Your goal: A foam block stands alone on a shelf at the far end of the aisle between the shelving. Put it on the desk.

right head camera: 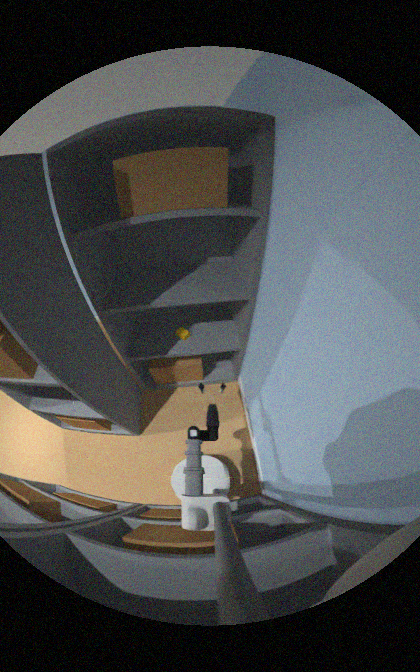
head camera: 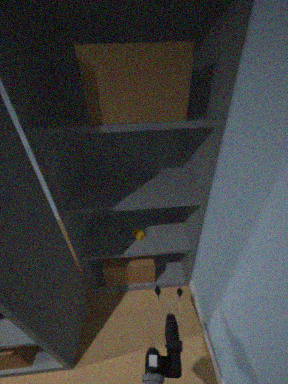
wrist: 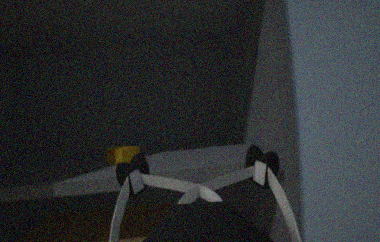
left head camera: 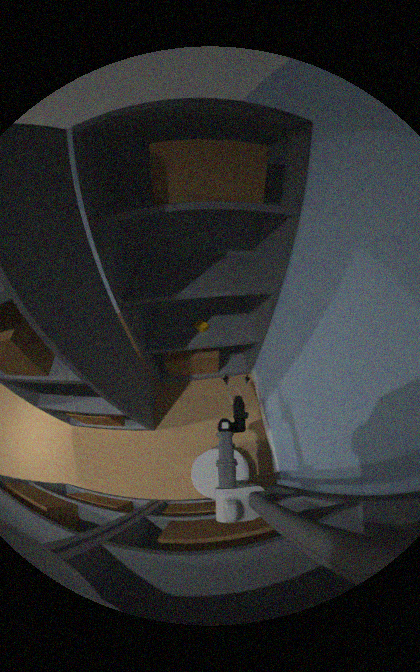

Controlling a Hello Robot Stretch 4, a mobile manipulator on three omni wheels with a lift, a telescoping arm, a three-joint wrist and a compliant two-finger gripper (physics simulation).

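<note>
A small yellow foam block stands alone on a grey shelf of the unit at the aisle's end. My gripper is open, with nothing between its fingers. It is in front of the shelf unit and apart from the block. In the wrist view the block shows beyond the left fingertip, which covers its lower right part. The desk does not show.
A large cardboard box stands on a higher shelf, and another box on the bottom shelf. A blue wall runs close on the right. A dark side panel stands on the left.
</note>
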